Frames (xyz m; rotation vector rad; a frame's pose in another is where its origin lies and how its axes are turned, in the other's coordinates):
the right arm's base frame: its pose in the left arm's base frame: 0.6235 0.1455 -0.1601 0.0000 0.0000 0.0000
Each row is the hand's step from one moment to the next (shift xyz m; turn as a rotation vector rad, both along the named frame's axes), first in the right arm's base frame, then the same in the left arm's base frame.
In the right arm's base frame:
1: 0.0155 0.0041 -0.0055 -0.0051 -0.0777 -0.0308
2: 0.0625 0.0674 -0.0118 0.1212 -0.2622 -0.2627
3: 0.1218 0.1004 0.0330 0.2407 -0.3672 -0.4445
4: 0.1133 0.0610 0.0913 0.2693 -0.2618 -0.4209
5: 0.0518 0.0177 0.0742 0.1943 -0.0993 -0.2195
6: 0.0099 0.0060 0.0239 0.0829 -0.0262 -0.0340
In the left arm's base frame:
1: 0.0155 0.0041 -0.0055 -0.0051 -0.0777 -0.0308
2: 0.0625 0.0674 -0.0118 0.1212 -0.2622 -0.2627
3: 0.1218 0.1004 0.0330 0.2407 -0.3672 -0.4445
4: 0.1133 0.0610 0.0913 0.2693 -0.2618 -0.4209
5: 0.0518 0.0177 0.0742 0.1943 -0.0993 -0.2195
6: 0.0099 0.0060 0.0239 0.0829 -0.0262 -0.0340

